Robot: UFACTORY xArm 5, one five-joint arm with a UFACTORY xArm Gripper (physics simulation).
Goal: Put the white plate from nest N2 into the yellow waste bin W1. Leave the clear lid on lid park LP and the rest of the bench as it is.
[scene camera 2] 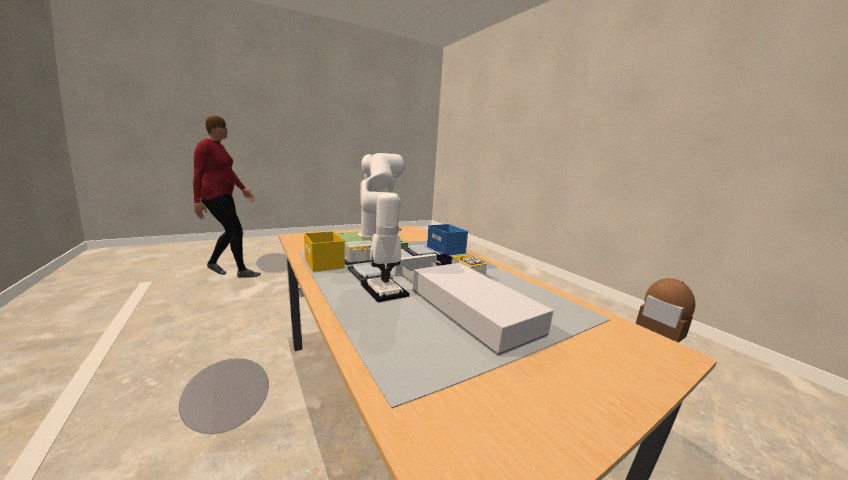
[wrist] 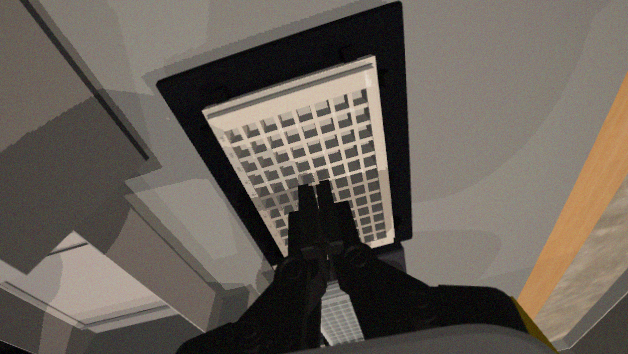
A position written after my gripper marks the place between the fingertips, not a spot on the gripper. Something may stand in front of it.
In view: my gripper (scene camera 2: 385,281), a long pale box (scene camera 2: 502,319) and a grey mat (scene camera 2: 411,349).
The long pale box is seen too in the wrist view (wrist: 72,152). My gripper also shows in the wrist view (wrist: 318,201). The grey mat shows as well in the wrist view (wrist: 503,110).
